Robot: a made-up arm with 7 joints. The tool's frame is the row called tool. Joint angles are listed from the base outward.
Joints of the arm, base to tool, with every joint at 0 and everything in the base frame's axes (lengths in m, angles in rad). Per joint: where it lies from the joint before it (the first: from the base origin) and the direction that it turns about. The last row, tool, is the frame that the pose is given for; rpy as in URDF.
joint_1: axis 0.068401 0.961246 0.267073 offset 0 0 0
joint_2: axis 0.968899 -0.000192 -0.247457 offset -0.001 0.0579 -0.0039
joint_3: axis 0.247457 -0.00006 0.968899 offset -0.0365 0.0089 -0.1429
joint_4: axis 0.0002 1 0.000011 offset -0.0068 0 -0.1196
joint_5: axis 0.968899 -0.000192 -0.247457 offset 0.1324 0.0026 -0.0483
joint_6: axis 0.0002 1 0.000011 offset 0.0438 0 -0.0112
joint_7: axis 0.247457 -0.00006 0.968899 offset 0.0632 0 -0.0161
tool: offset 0 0 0 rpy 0 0.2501 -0.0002
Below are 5 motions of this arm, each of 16 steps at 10 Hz.
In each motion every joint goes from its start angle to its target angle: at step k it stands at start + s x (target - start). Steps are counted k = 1, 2, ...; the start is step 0. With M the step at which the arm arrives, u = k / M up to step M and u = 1 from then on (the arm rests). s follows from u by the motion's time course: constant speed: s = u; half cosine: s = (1 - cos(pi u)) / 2; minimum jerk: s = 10 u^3 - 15 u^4 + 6 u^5.
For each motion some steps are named. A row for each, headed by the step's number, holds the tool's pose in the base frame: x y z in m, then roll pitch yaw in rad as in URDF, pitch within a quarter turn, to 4 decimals.
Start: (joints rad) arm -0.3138 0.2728 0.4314 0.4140 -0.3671 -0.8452 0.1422
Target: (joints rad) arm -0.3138 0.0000 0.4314 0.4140 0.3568 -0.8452 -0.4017
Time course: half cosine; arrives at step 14
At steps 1, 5, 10, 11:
1: 0.2511 0.2469 -0.2766 -0.2462 -0.5608 0.7065
5: 0.2540 0.2168 -0.2902 -0.0023 -0.5611 0.3972
10: 0.2575 0.1547 -0.3138 0.3828 -0.3797 -0.1588
11: 0.2578 0.1451 -0.3169 0.4238 -0.3372 -0.2312

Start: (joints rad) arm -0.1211 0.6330 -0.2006 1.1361 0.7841 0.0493 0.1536
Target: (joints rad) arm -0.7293 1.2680 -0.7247 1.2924 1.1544 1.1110 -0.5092
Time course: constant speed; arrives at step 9
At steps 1, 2, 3, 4, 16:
1: 0.0960 0.3691 -0.4011 2.3202 0.7471 1.0417
2: 0.1229 0.3953 -0.3717 2.4904 0.6307 1.1652
3: 0.1479 0.4192 -0.3374 2.6099 0.4868 1.2635
4: 0.1701 0.4402 -0.2988 2.6839 0.3244 1.3447
16: 0.2201 0.4918 -0.0736 2.4806 -0.5178 1.8166

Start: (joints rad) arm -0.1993 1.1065 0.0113 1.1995 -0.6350 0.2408 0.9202
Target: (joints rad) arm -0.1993 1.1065 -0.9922 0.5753 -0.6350 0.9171 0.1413
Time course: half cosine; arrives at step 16
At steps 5, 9, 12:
5: 0.1198 0.4816 -0.2601 1.2867 0.0290 1.6506
9: 0.1197 0.4293 -0.3066 1.7306 0.4301 1.5453
12: 0.0968 0.3903 -0.3350 2.1466 0.6604 1.7032

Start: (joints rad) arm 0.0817 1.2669 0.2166 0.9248 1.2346 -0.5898 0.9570
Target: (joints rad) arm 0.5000 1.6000 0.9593 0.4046 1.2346 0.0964 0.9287
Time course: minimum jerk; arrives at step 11
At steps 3, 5, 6, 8, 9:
3: 0.1169 0.5095 -0.1379 2.3053 0.0282 -0.0584
5: 0.1412 0.5121 -0.0564 2.5923 -0.1579 -0.1058
6: 0.1572 0.5035 -0.0072 2.7656 -0.2642 -0.1746
8: 0.1845 0.4717 0.0719 3.0719 -0.4221 -0.3627
9: 0.1921 0.4585 0.0932 -3.1176 -0.4609 -0.4350

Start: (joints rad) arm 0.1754 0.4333 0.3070 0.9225 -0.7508 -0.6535 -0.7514
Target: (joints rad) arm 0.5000 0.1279 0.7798 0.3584 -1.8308 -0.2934 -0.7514
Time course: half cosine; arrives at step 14
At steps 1, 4, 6, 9, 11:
1: -0.0199 0.3330 -0.3978 -0.1020 0.3474 0.1637
4: -0.0421 0.3296 -0.3946 -0.2288 0.2422 0.3425
6: -0.0685 0.3251 -0.3883 -0.3905 0.1347 0.5420
9: -0.1117 0.3168 -0.3705 -0.6834 -0.0200 0.8547
11: -0.1336 0.3122 -0.3564 -0.8494 -0.0961 1.0108

